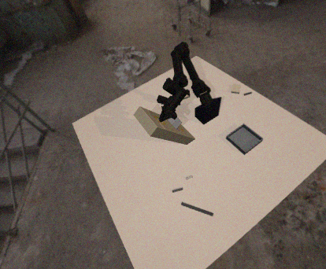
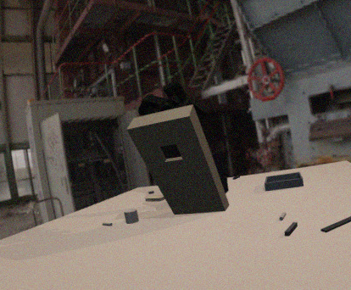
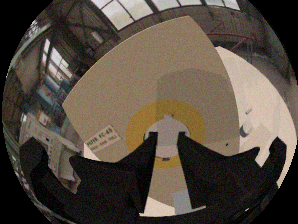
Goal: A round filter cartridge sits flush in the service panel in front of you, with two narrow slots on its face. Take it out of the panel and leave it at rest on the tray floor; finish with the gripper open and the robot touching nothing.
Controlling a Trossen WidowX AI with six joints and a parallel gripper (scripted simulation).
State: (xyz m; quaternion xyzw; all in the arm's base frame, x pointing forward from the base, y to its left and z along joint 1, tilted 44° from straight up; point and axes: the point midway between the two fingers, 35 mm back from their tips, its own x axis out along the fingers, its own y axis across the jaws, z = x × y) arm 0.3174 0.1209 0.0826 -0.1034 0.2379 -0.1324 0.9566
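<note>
Right now the filter cartridge is 10 mm below my gripper tip and 10 mm ahead of it. From my gripper tip the other things lie so: dark tray 430 mm behind, 240 mm to the left, 240 mm below; then tan service panel 80 mm below, 40 mm behind.
</note>
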